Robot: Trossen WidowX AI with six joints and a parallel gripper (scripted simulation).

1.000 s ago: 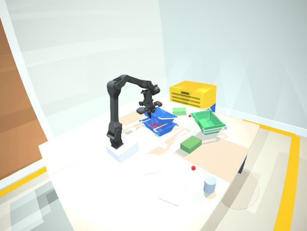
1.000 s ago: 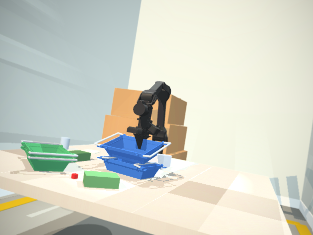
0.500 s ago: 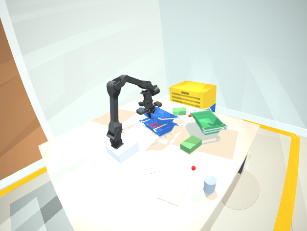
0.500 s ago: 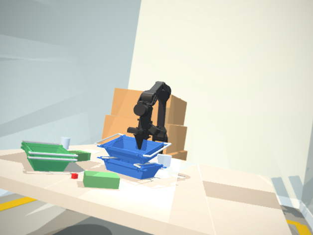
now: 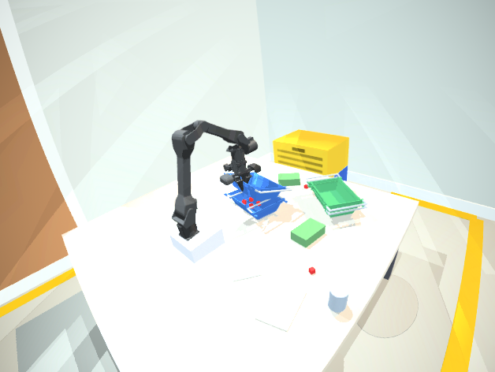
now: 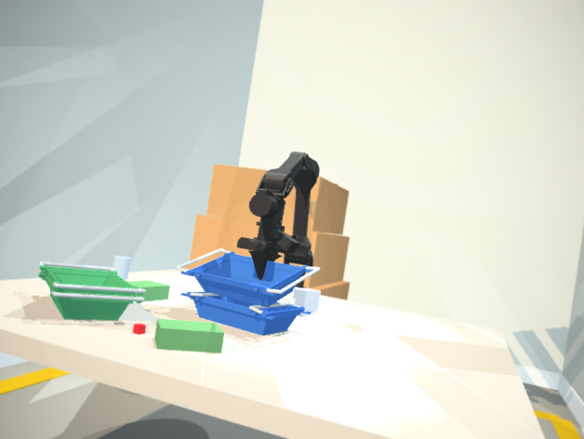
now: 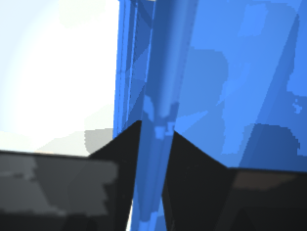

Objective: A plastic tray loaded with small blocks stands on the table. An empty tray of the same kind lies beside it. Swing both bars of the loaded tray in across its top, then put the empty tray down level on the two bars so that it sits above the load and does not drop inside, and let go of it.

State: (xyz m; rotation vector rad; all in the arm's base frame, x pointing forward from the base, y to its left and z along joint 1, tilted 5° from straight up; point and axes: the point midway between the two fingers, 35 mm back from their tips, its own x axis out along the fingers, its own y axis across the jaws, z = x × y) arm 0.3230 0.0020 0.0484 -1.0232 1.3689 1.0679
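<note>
Now: gripper tip 70 mm short of the blue tray, 20 mm to the left of it and 10 mm below it. Also, from my gripper tip: pale cylinder: 580 mm to the right, 230 mm behind, 80 mm below.
</note>
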